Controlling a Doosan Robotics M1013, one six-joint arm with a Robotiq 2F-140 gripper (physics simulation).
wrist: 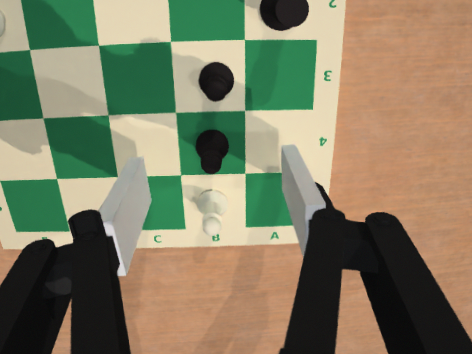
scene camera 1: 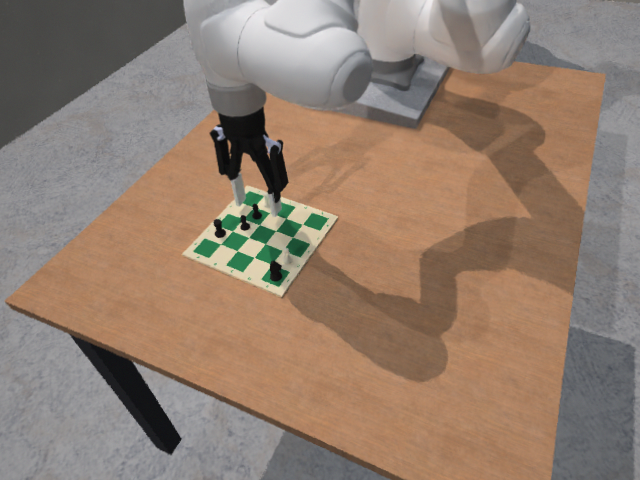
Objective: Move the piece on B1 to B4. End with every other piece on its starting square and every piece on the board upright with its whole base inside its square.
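Pixels of known places: gripper, between the fingertips: (wrist: 214, 173) (scene camera 1: 258, 207); arm's base, origin of its link: (scene camera 1: 383, 66).
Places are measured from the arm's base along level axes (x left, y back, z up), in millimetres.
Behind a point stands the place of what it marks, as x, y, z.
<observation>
A small black pawn (scene camera 1: 256, 212) @[-84, -599, -19] (wrist: 212, 147) @[-87, -599, -19] stands upright on the green B4 square (wrist: 187, 125) @[-75, -609, -33], its base inside the square. The cream B1 square (scene camera 1: 223, 255) @[-99, -711, -33] on the board's near edge in the scene view is bare. My gripper (scene camera 1: 256, 206) @[-86, -584, -19] (wrist: 214, 173) @[-86, -584, -19] is open and empty, its fingers apart on either side of the B4 pawn and not touching it. The chessboard (scene camera 1: 192, 252) @[-158, -724, -33] (wrist: 327, 110) @[-154, -607, -33] lies flat. Row 1 does not show in the wrist view.
Another black pawn (scene camera 1: 244, 223) @[-92, -635, -18] (wrist: 216, 80) @[-95, -637, -5] stands on B3, a white piece (wrist: 213, 202) @[-82, -563, -24] on B5 and a black piece (scene camera 1: 219, 228) @[-128, -666, -14] (wrist: 284, 11) @[-129, -663, 0] on A2. A black piece (scene camera 1: 275, 271) @[19, -728, -13] stands on E1, with a white piece (scene camera 1: 287, 257) @[22, -686, -20] on E2 beside it.
</observation>
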